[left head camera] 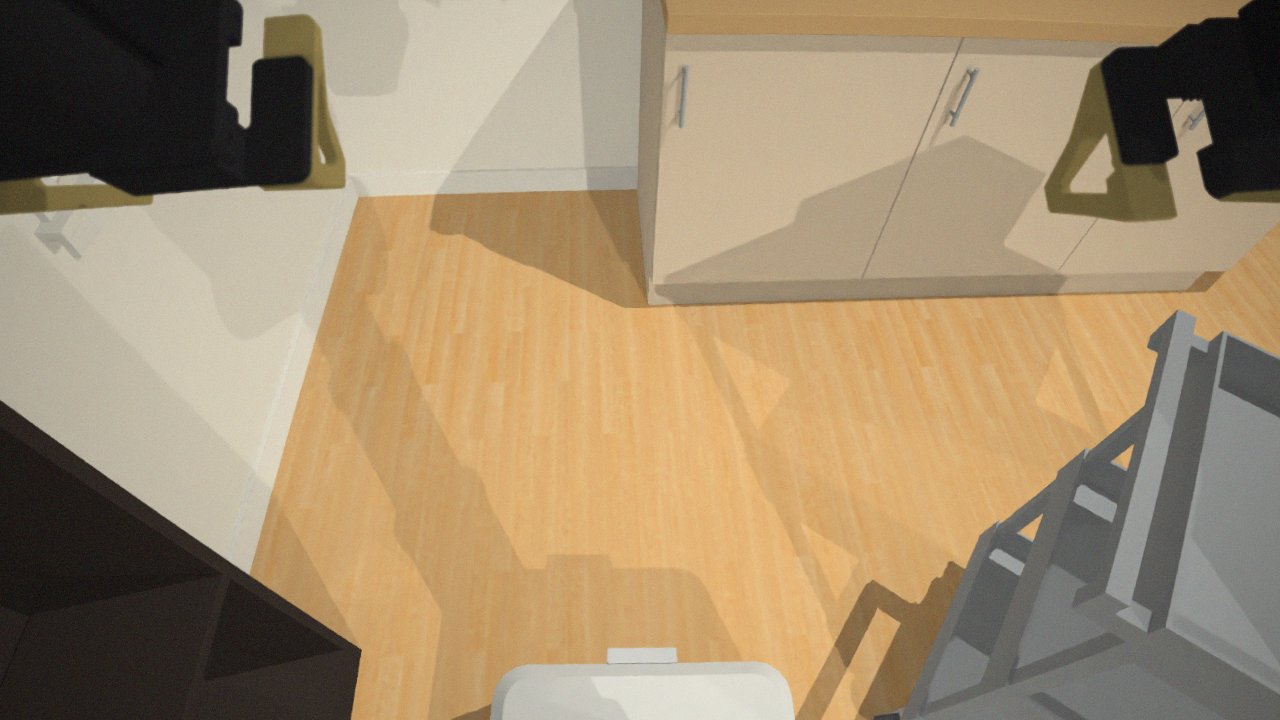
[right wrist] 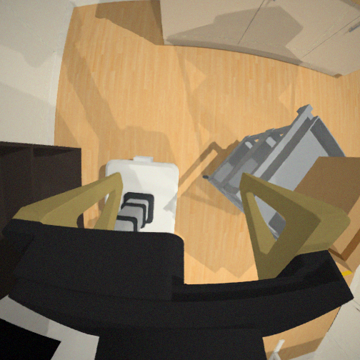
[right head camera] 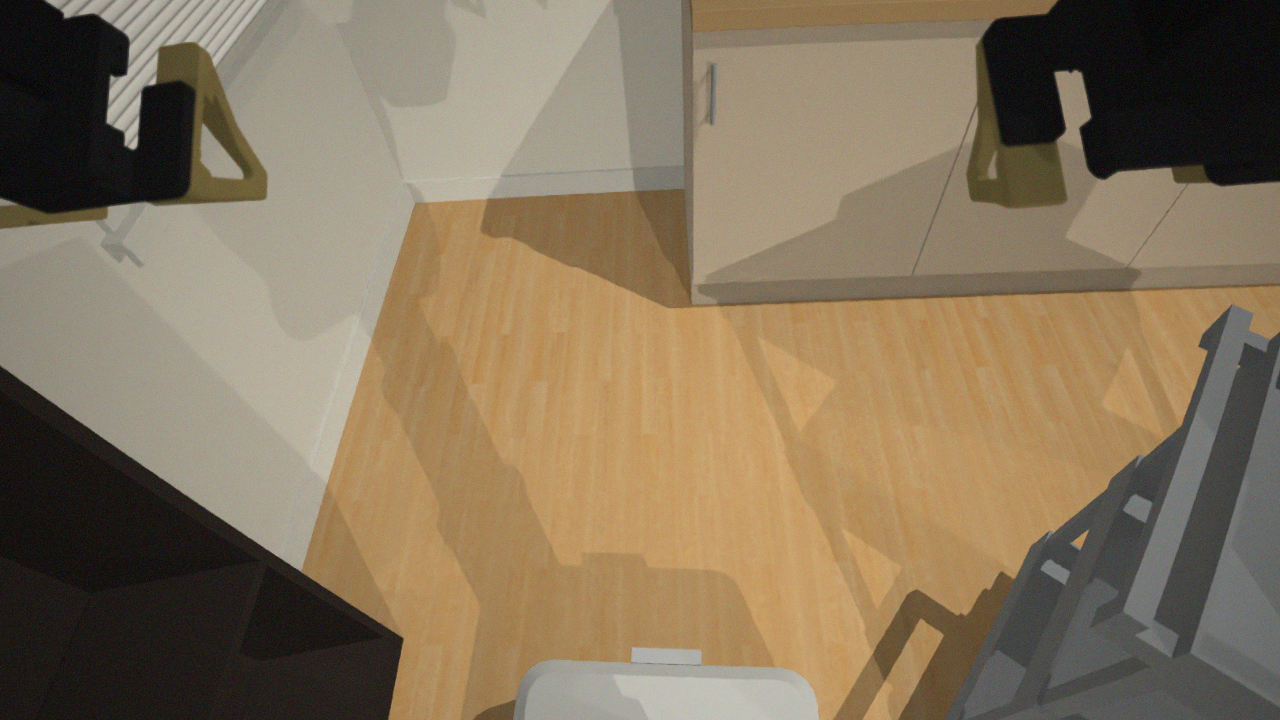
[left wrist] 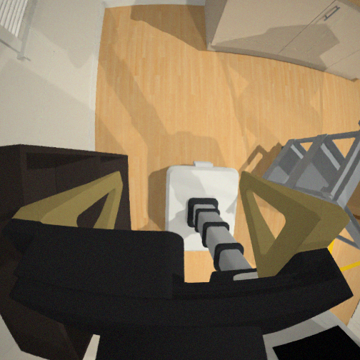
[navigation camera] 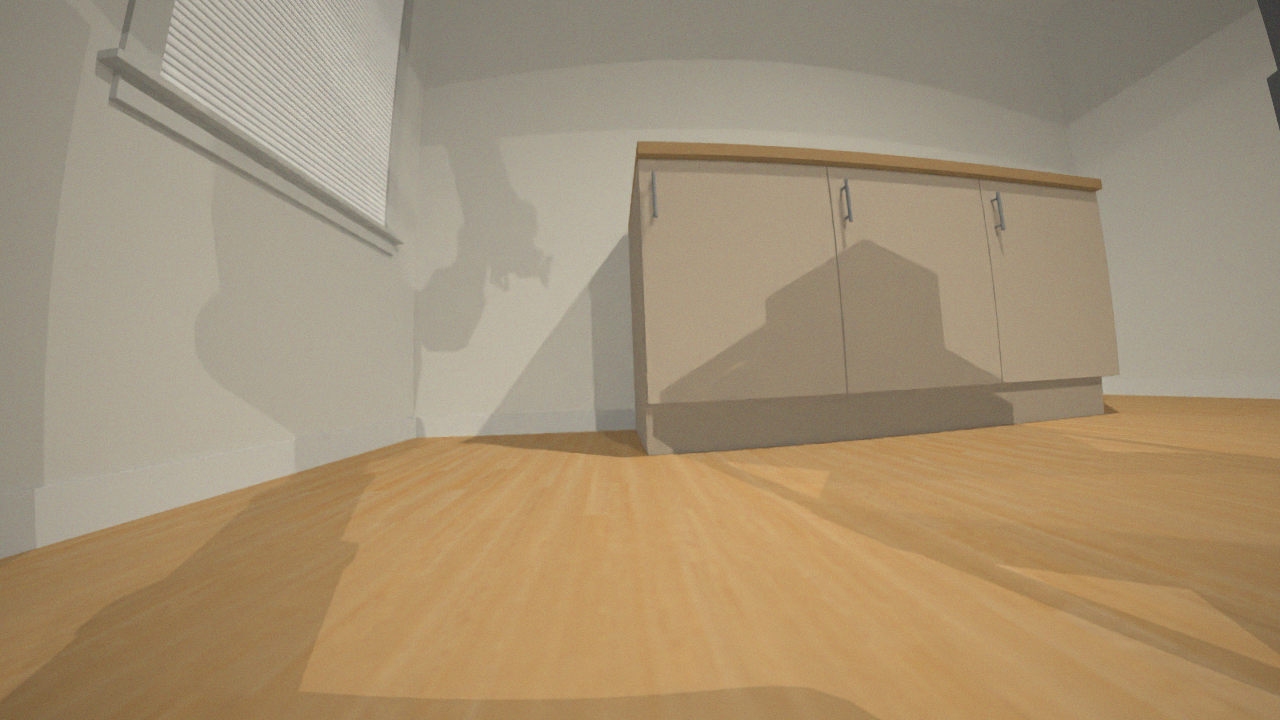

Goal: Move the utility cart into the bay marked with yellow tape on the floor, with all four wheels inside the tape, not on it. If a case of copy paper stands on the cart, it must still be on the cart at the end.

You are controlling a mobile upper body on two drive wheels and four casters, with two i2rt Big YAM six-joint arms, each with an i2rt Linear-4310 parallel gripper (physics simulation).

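Places are measured from the left arm's base along level axes (x right, y ahead, z up), in millimetres.
Where they show: left gripper, fingertip midpoint: (left head camera: 245,182) (right head camera: 183,196); right gripper, fingertip midpoint: (left head camera: 1134,193) (right head camera: 1073,177).
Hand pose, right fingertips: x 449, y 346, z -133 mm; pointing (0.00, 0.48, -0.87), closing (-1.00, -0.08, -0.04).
Each offset is from my right fingertips to the top centre of the thing. "pt": to the spot under its first point.
The grey utility cart {pt dx +343, dy +71, dz -413 mm} (left head camera: 1154,447) (right head camera: 1186,492) (left wrist: 310,160) (right wrist: 290,142) stands at an angle, at the right of both head views and both wrist views. A brown cardboard case (right wrist: 330,185) sits on its top tray in the right wrist view. Small pieces of yellow tape (left wrist: 350,266) (right wrist: 347,273) show at the lower right of the wrist views; the rest of the bay is hidden or outside the views. The cart's wheels are mostly hidden. My left gripper (left head camera: 210,183) (left wrist: 180,177) and right gripper (right head camera: 1105,183) (right wrist: 181,175) are open and empty, high above the floor, apart from the cart.
A dark bookcase {pt dx -900, dy -42, dz -1176 mm} (left head camera: 295,685) (right head camera: 335,685) stands at the lower left, beside the wall. A beige cabinet {pt dx +109, dy +978, dz -669 mm} (left head camera: 787,143) (right head camera: 805,134) (navigation camera: 742,268) with a wooden top stands along the far wall. My white base (left head camera: 644,694) (right wrist: 165,175) is between bookcase and cart.
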